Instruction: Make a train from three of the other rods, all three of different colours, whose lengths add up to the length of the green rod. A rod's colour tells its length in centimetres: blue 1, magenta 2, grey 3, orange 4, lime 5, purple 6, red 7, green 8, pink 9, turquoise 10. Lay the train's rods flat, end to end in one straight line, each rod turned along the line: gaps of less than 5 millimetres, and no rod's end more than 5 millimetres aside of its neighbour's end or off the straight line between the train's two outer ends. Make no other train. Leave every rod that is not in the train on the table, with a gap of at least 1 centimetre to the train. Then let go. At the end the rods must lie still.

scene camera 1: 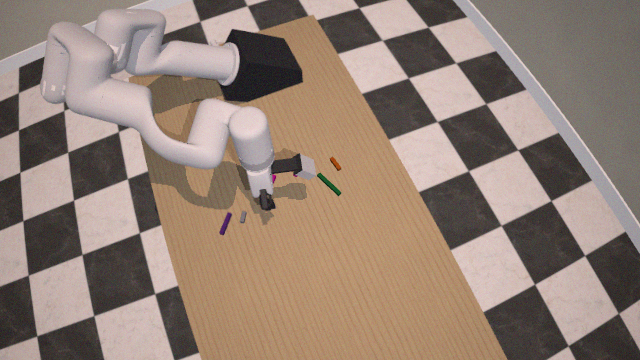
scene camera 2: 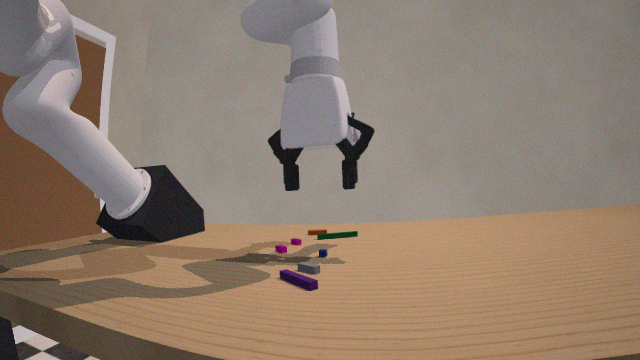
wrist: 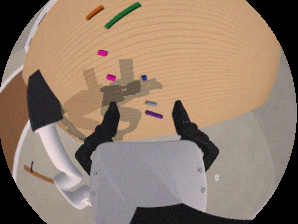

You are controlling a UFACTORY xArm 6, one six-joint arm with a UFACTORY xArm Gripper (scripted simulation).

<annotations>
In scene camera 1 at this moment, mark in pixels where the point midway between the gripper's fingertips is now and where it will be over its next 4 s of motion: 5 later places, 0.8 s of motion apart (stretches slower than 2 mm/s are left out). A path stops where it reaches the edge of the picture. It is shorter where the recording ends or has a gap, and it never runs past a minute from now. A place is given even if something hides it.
My gripper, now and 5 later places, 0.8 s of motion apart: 266,190; 254,196; 243,201; 238,205; 239,207; 241,212
</annotations>
